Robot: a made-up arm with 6 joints.
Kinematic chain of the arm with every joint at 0, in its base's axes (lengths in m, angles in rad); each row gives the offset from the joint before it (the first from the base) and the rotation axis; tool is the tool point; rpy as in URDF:
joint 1: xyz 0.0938 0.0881 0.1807 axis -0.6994 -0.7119 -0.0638
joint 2: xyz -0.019 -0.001 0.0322 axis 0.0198 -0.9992 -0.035
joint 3: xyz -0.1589 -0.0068 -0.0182 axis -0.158 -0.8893 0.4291
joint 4: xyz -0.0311 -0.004 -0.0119 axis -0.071 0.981 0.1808
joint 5: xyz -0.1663 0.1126 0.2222 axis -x
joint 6: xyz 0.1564 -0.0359 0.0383 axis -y
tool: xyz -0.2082 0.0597 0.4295 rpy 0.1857 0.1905 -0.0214
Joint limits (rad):
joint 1: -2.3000..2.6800
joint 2: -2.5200..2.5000
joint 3: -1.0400..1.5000
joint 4: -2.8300..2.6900
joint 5: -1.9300..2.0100
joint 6: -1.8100..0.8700
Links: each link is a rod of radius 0.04 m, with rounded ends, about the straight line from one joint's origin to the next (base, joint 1, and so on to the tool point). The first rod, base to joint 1, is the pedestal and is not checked.
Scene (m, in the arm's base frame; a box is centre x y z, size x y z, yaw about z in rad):
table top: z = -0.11
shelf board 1: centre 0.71 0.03 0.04 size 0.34 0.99 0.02 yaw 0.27
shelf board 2: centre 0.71 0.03 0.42 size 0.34 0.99 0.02 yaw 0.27
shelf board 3: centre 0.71 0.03 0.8 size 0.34 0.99 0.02 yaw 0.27
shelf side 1: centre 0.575 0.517 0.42 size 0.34 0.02 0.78 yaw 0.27
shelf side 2: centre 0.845 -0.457 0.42 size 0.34 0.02 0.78 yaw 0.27
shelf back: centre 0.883 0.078 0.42 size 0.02 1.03 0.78 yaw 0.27
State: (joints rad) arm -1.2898 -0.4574 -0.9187 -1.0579 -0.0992 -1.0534
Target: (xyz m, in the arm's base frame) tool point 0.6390 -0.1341 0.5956
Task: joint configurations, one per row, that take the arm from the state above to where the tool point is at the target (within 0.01 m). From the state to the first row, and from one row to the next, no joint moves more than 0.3 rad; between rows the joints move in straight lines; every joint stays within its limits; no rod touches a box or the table.
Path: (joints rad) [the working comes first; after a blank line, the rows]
Joints at the target: -0.8581 -0.3395 -0.8973 -1.1328 0.1085 -1.1084
Straight joint move there: touches shelf board 2.

1: -1.1875 -0.2574 -0.9479 -0.9986 -0.2565 -1.2564
2: -1.0852 -0.0574 -0.9772 -0.9393 -0.4139 -1.4594
3: -0.9829 0.1426 -1.0064 -0.8799 -0.5712 -1.6624
4: -0.8179 0.0674 -0.9514 -0.9731 -0.2914 -1.5943
5: -0.6530 -0.0079 -0.8963 -1.0662 -0.0117 -1.5261
6: -0.7556 -0.1737 -0.8968 -1.0995 0.0484 -1.3172
7: -0.8581 -0.3395 -0.8973 -1.1328 0.1085 -1.1084

